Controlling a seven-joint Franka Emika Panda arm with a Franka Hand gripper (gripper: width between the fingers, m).
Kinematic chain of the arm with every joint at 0, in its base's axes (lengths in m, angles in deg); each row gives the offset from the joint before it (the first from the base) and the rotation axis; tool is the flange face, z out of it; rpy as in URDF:
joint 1: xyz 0 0 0.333 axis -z
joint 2: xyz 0 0 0 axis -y
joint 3: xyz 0 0 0.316 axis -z
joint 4: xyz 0.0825 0 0 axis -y
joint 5: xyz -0.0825 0 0.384 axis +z
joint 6: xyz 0 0 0 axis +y
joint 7: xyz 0.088 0 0 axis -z
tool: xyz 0 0 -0.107 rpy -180 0 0
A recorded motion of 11 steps. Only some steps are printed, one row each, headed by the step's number.
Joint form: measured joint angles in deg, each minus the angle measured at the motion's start. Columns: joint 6, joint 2, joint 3, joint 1, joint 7, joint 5, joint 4.
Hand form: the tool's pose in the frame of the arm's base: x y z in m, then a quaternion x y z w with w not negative. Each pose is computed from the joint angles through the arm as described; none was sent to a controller.
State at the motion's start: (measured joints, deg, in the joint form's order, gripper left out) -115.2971 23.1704 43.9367 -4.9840 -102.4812 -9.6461 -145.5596
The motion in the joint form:
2: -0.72 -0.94 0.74 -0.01 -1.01 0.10 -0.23
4: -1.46 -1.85 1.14 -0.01 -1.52 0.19 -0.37
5: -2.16 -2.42 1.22 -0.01 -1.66 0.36 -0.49
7: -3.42 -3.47 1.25 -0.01 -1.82 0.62 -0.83
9: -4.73 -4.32 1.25 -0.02 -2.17 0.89 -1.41
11: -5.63 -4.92 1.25 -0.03 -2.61 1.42 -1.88
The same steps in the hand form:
2: 0.3088 -0.2555 0.3510 -0.79725 -0.59002 -0.02291 0.12546
4: 0.3083 -0.2577 0.3456 -0.79741 -0.58978 -0.02055 0.12600
5: 0.3090 -0.2582 0.3426 -0.79816 -0.58907 -0.01984 0.12464
7: 0.3102 -0.2581 0.3364 -0.79916 -0.58818 -0.01731 0.12285
9: 0.3107 -0.2568 0.3297 -0.79862 -0.58921 -0.01596 0.12163
11: 0.3108 -0.2552 0.3245 -0.79805 -0.58979 -0.01711 0.12237

